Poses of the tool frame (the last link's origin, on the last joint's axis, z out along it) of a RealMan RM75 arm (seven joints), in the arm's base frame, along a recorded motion.
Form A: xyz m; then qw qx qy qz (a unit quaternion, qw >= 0).
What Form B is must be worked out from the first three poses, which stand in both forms.
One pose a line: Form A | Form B
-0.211 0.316 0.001 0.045 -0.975 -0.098 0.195 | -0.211 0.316 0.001 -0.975 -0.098 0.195 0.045
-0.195 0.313 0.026 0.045 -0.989 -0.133 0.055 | -0.195 0.313 0.026 -0.989 -0.133 0.055 0.045
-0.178 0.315 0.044 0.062 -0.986 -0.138 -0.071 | -0.178 0.315 0.044 -0.986 -0.138 -0.071 0.062
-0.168 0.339 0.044 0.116 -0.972 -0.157 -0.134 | -0.168 0.339 0.044 -0.972 -0.157 -0.134 0.116
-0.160 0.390 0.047 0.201 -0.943 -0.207 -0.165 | -0.160 0.390 0.047 -0.943 -0.207 -0.165 0.201
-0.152 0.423 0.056 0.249 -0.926 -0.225 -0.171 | -0.152 0.423 0.056 -0.926 -0.225 -0.171 0.249
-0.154 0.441 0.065 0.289 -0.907 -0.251 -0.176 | -0.154 0.441 0.065 -0.907 -0.251 -0.176 0.289
